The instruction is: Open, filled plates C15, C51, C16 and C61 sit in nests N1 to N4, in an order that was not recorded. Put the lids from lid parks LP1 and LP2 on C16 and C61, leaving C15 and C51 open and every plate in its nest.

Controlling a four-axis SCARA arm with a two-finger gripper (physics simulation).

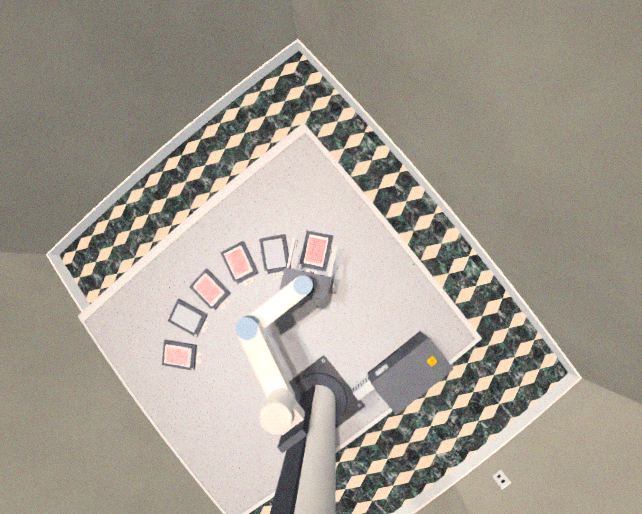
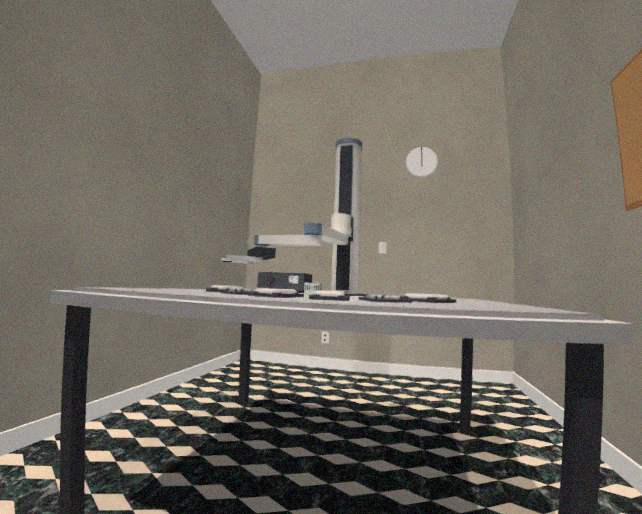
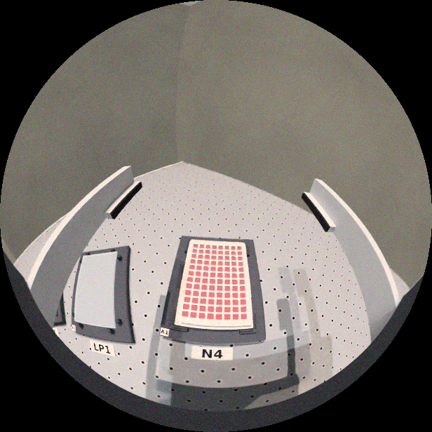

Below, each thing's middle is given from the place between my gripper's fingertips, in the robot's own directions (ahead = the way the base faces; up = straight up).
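Labels:
Nest N4 (image 3: 192, 334): my hand is 140 mm above it, 10 mm past it and 20 mm to the right of it. Counted from my hand, the lid park LP1 (image 3: 124, 333) is 140 mm below, 90 mm ahead and 170 mm to the left; the dark grey control box (image 1: 409, 376) is 90 mm below, 670 mm behind and 30 mm to the left.

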